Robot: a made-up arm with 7 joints.
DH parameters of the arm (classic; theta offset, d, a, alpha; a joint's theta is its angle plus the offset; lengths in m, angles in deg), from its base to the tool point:
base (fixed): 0 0.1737 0 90
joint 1: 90 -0.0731 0.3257 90
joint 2: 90 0.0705 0.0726 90
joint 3: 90 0.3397 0.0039 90
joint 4: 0 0.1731 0.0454 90
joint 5: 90 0.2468 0.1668 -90
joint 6: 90 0.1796 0.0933 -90
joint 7: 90 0.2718 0.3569 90
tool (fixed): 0 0.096 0 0
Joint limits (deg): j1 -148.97..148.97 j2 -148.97..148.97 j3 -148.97..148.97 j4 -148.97..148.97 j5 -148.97..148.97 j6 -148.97..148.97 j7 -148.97..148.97
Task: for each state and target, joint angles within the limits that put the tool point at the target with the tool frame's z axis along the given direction. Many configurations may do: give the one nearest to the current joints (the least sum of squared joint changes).
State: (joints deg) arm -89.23 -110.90 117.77 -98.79 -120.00 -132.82 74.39
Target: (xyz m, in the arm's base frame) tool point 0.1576 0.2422 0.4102 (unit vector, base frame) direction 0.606 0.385 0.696
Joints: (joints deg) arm -52.87 -104.50 140.04 -58.91 -127.94 -144.50 65.77
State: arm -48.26 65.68 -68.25 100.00 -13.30 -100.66 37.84
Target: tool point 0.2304 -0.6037 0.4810 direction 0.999 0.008 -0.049
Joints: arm -51.11 60.44 -30.48 72.66 -70.87 -141.21 80.92
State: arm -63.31 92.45 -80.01 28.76 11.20 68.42 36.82
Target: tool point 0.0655 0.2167 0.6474 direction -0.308 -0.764 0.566
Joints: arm -72.57 62.66 -123.26 35.46 32.56 73.93 72.88
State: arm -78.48 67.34 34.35 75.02 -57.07 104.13 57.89
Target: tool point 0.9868 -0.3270 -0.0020 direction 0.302 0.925 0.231
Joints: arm -58.53 52.51 34.51 67.39 -59.12 134.55 28.74
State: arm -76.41 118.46 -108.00 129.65 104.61 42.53 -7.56
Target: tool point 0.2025 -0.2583 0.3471 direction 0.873 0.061 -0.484
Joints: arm -64.03 134.11 -104.80 141.14 104.99 -1.88 -45.60
